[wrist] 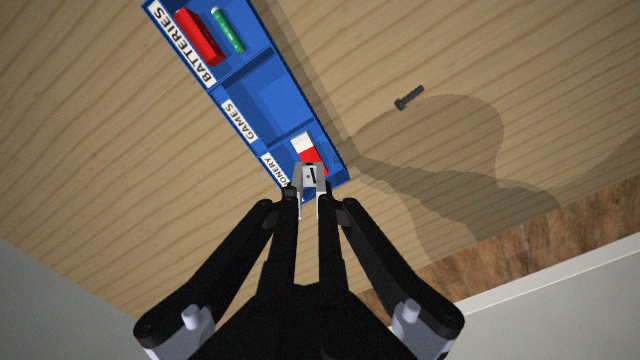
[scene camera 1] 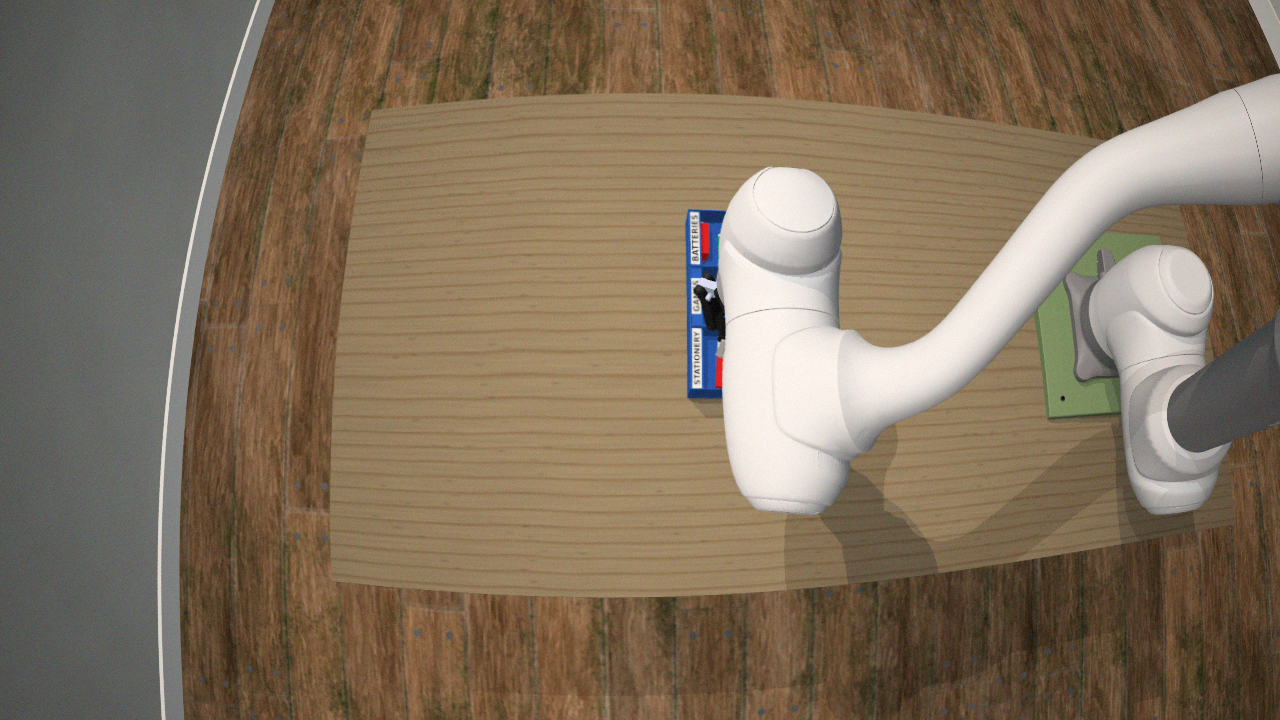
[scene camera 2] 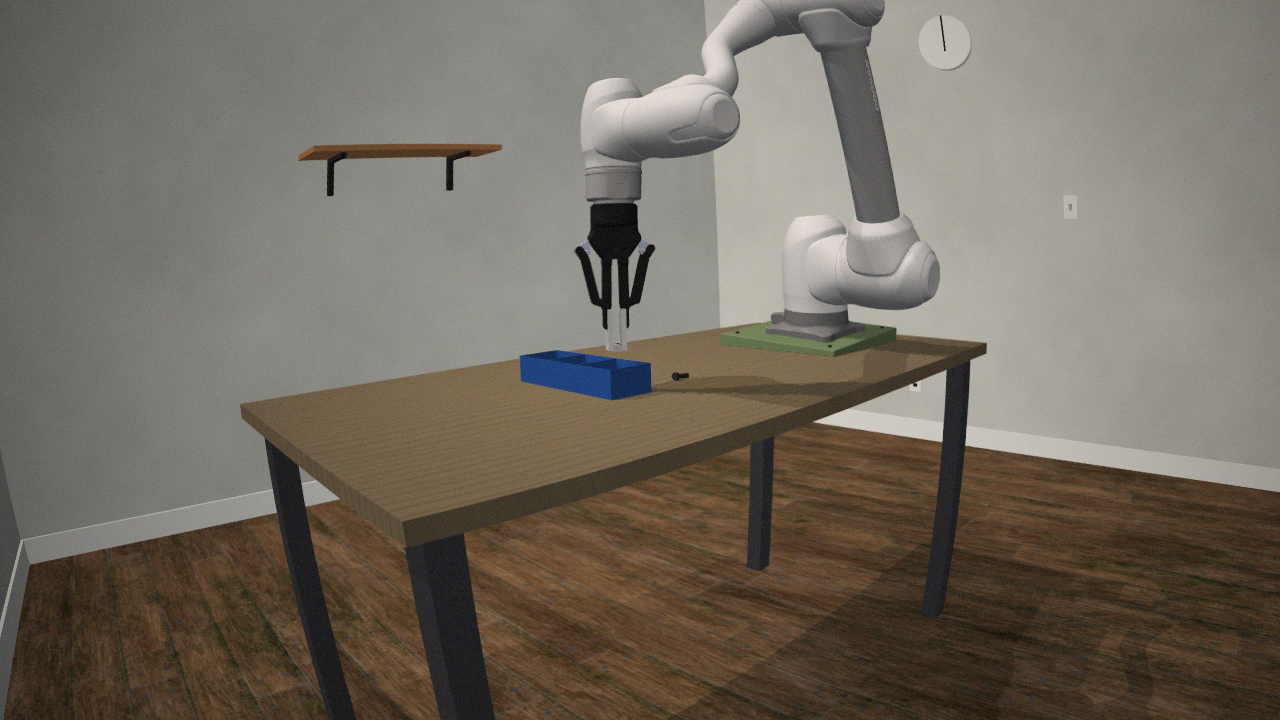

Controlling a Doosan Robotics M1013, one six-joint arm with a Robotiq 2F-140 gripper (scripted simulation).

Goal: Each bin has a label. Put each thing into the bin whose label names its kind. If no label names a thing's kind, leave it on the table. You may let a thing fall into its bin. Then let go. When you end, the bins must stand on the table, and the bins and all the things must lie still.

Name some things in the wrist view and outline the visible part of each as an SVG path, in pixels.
My gripper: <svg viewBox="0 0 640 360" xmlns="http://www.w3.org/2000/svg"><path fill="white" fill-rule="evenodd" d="M133 329L134 337L152 360L444 360L462 331L465 319L461 310L417 276L358 200L351 197L344 198L342 201L334 199L331 183L325 181L323 162L316 162L319 282L308 285L295 284L299 219L301 219L303 197L303 162L295 162L292 182L289 182L287 186L281 189L281 201L273 203L271 199L259 200L184 285L141 316ZM273 234L267 261L264 261L256 294L215 332L216 324L229 308ZM338 225L341 225L344 235L378 298L391 317L391 326L394 333L354 293L349 291Z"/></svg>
A blue bin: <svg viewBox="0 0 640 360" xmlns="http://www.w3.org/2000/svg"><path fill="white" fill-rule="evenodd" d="M316 187L303 187L302 205L316 198ZM140 5L253 155L257 157L257 160L280 190L287 186L289 182L292 182L295 162L302 162L290 140L306 130L328 169L329 174L325 176L325 181L331 183L331 189L351 180L344 161L250 0L145 0ZM177 10L185 7L198 14L226 56L226 59L216 66L208 66L172 17ZM214 7L220 7L246 48L243 53L237 53L211 13Z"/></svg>
